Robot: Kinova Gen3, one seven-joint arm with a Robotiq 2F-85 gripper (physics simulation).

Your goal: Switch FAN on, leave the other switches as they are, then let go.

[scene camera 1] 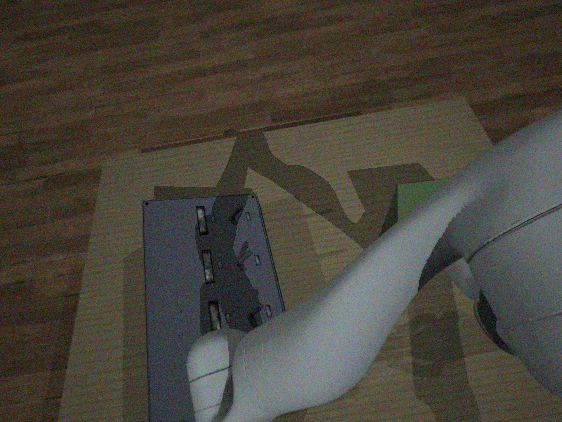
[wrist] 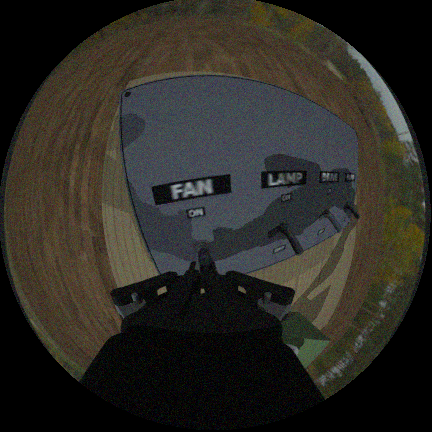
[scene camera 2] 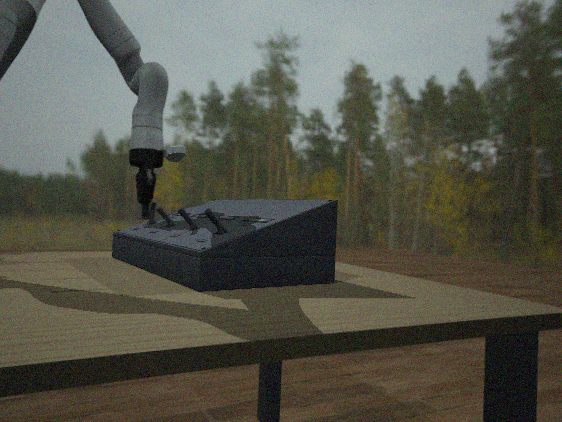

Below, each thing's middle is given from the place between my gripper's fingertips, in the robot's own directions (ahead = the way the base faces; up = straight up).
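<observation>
There is the blue-grey switch panel [scene camera 1: 193,282], and from my hand I find it 160 mm to the right, 120 mm ahead and 20 mm below.
</observation>
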